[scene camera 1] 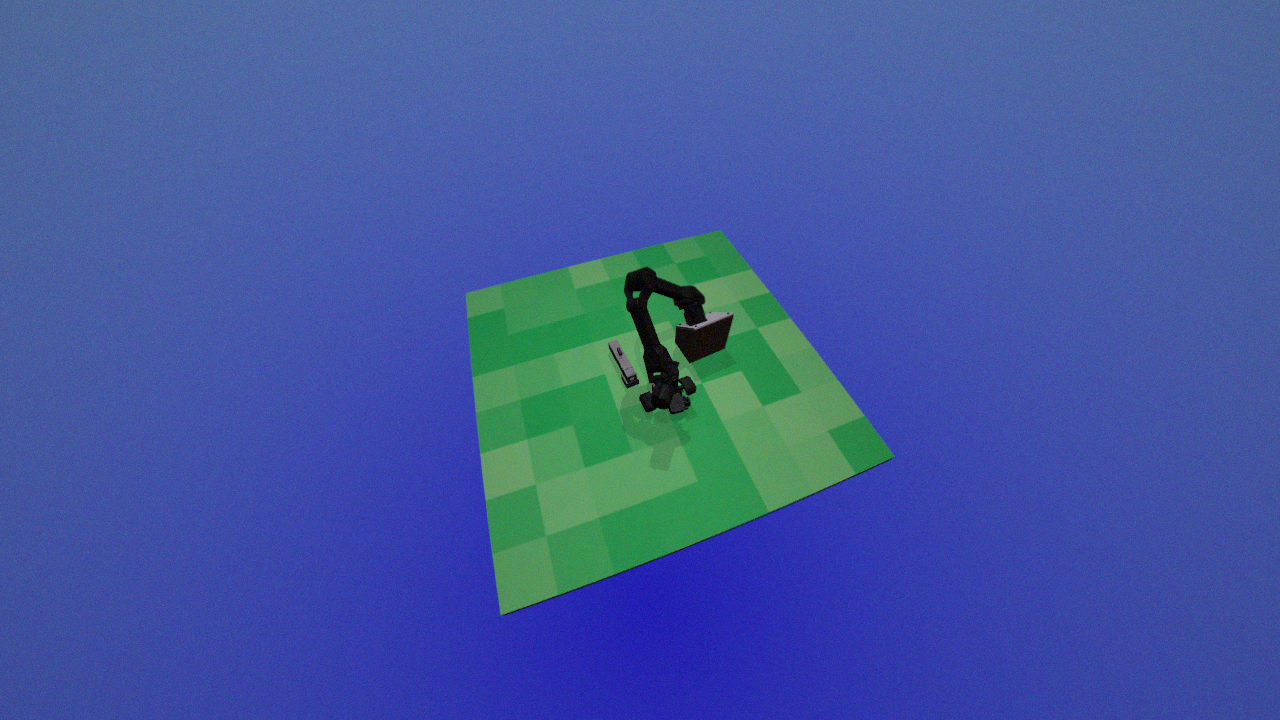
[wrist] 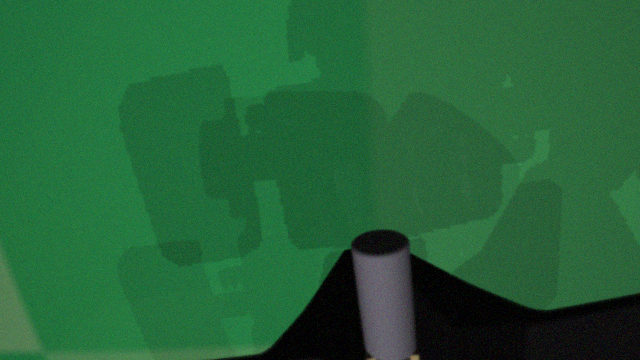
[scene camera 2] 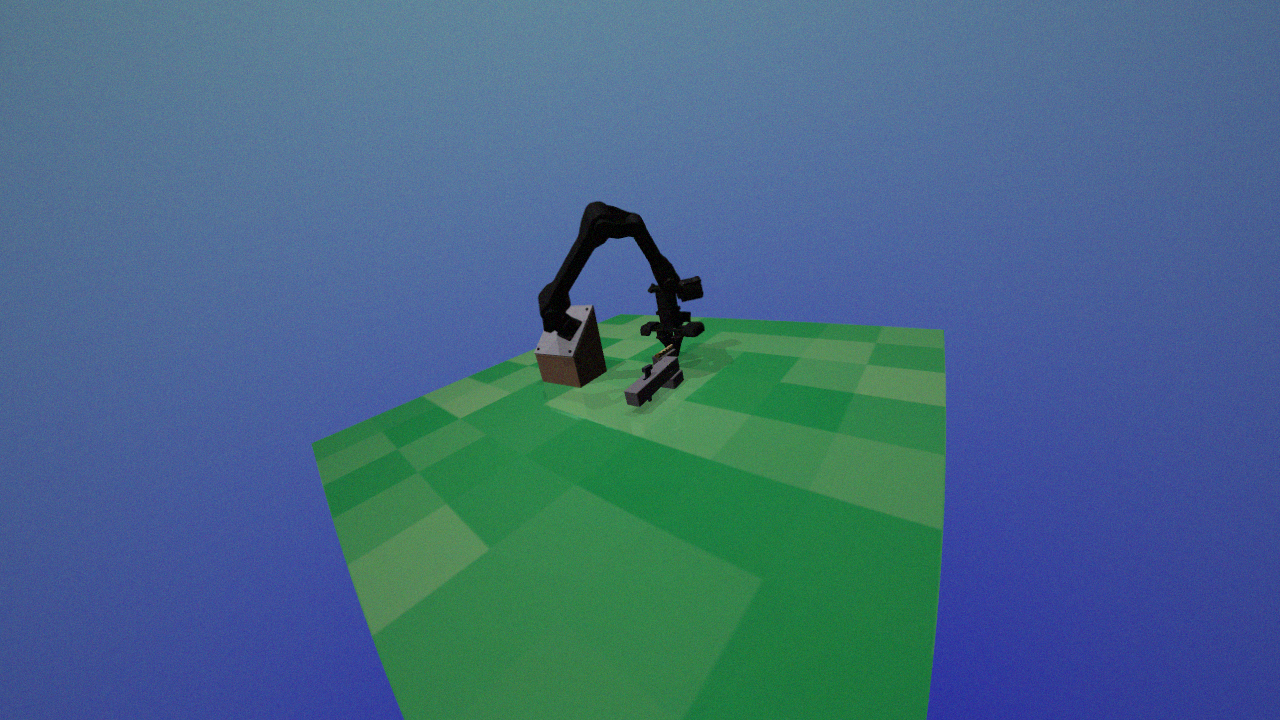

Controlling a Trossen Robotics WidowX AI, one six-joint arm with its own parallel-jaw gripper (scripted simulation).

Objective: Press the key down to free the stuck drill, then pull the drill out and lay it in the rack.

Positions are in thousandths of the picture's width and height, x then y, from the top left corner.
Scene:
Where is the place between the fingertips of my gripper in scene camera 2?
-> At 528,495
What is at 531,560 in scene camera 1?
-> My gripper.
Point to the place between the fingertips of my gripper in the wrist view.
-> At 576,715

